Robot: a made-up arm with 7 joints. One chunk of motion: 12 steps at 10 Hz.
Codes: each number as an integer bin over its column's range. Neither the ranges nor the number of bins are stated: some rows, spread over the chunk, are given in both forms.
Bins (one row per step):
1: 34 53 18 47 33 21
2: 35 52 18 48 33 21
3: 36 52 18 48 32 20
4: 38 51 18 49 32 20
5: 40 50 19 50 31 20
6: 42 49 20 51 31 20
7: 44 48 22 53 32 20
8: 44 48 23 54 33 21
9: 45 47 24 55 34 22
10: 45 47 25 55 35 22
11: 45 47 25 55 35 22
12: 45 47 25 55 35 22
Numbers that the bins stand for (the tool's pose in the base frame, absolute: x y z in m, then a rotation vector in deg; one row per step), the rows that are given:
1: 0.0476 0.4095 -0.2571 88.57 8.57 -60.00
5: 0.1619 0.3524 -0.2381 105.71 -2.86 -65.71
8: 0.2381 0.3143 -0.1619 128.57 8.57 -60.00
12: 0.2571 0.2952 -0.1238 134.29 20.00 -54.29
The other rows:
2: 0.0667 0.3905 -0.2571 94.29 8.57 -60.00
3: 0.0857 0.3905 -0.2571 94.29 2.86 -65.71
4: 0.1238 0.3714 -0.2571 100.00 2.86 -65.71
6: 0.2000 0.3333 -0.2190 111.43 -2.86 -65.71
7: 0.2381 0.3143 -0.1810 122.86 2.86 -65.71
9: 0.2571 0.2952 -0.1429 134.29 14.29 -54.29
10: 0.2571 0.2952 -0.1238 134.29 20.00 -54.29
11: 0.2571 0.2952 -0.1238 134.29 20.00 -54.29

